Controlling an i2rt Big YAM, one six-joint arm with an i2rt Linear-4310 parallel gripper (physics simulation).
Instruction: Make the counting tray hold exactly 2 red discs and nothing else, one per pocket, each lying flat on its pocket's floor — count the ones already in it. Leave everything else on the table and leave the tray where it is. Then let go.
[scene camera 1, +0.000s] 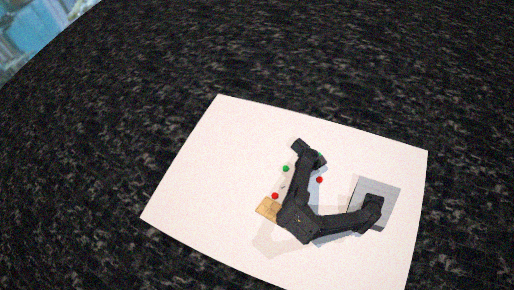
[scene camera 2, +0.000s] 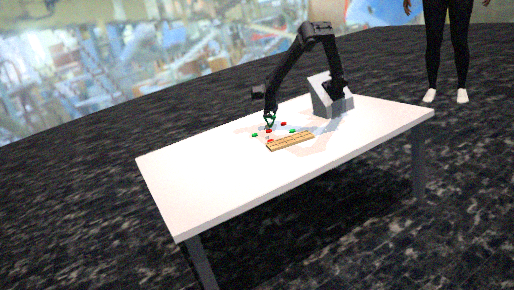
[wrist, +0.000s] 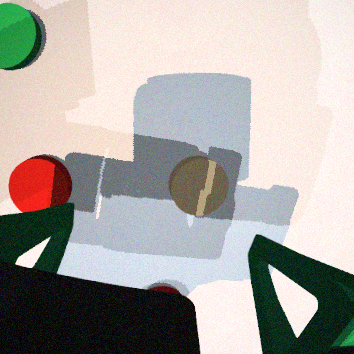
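Observation:
The tan counting tray (scene camera 1: 266, 208) (scene camera 2: 292, 143) lies on the table, partly covered by the arm in scene camera 1; its pockets look bare in scene camera 2, but small. A red disc (scene camera 1: 274, 196) (scene camera 2: 270, 141) lies beside its end. Another red disc (scene camera 1: 319, 179) (scene camera 2: 283, 123) lies farther away, and a third red disc (scene camera 2: 268, 131) lies beneath the gripper area. My gripper (scene camera 2: 270, 124) (wrist: 165, 230) is open and empty above the table. In the wrist view, a red disc (wrist: 31, 184) lies by the left fingertip, and another red disc (wrist: 164, 290) is mostly hidden at the bottom.
A tan-brown disc (wrist: 199, 186) lies in shadow ahead of the fingers. Green discs (scene camera 1: 285, 168) (scene camera 2: 255, 135) (scene camera 2: 292, 131) (wrist: 15, 36) lie nearby. The grey arm base (scene camera 1: 382, 187) (scene camera 2: 325, 107) stands on the white table (scene camera 1: 200, 170) (scene camera 2: 200, 175).

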